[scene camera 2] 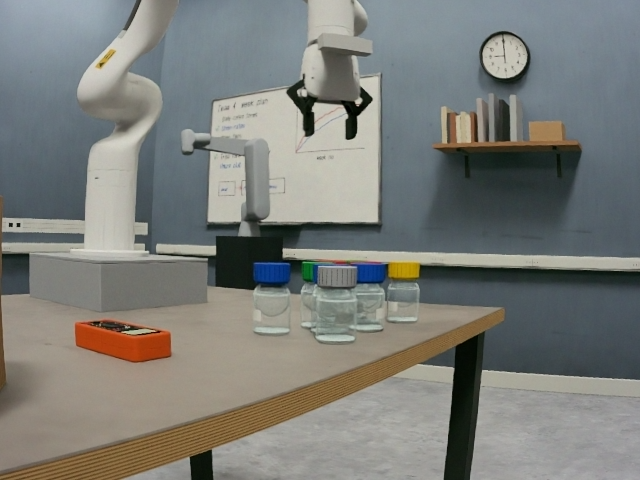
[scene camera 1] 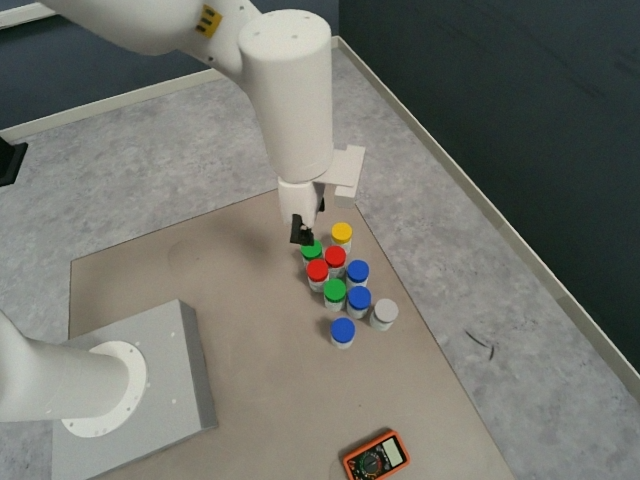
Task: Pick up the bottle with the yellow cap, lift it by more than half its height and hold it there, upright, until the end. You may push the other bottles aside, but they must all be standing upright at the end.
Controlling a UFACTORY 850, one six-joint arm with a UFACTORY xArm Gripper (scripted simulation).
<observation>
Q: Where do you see a grey-capped bottle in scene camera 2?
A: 336, 305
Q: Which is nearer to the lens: the yellow-capped bottle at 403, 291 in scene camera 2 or the orange multimeter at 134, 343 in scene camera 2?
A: The orange multimeter.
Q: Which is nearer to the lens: the yellow-capped bottle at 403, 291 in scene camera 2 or the blue-capped bottle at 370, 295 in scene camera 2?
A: The blue-capped bottle.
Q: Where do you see a blue-capped bottle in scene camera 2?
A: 271, 299
</observation>
